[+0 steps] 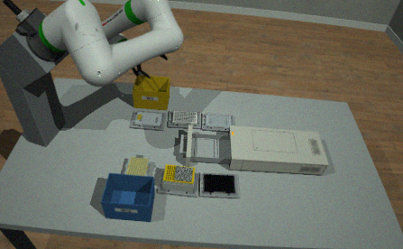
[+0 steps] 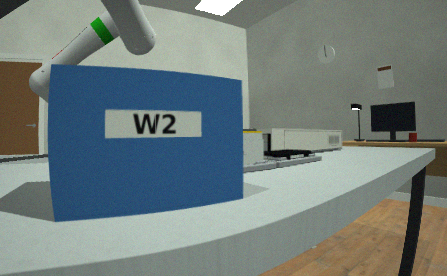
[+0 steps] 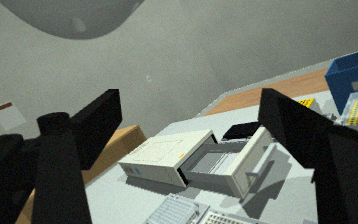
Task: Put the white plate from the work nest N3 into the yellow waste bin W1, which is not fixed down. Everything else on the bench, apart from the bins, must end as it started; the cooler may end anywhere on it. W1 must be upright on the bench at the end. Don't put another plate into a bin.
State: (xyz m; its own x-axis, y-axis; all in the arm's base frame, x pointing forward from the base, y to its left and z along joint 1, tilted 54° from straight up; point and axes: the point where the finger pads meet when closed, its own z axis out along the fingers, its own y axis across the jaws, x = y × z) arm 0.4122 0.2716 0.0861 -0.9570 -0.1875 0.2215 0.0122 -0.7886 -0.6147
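The white plate is 260 mm below my hand, 150 mm ahead of it and 60 mm to the right of it. From my hand the other things lie so: drawer (290 mm ahead, 260 mm to the right, 240 mm below); then yellow waste bin W1 (240 mm below, 70 mm to the left, 30 mm behind); then yellow tip box (460 mm to the right, 220 mm below, 140 mm ahead).
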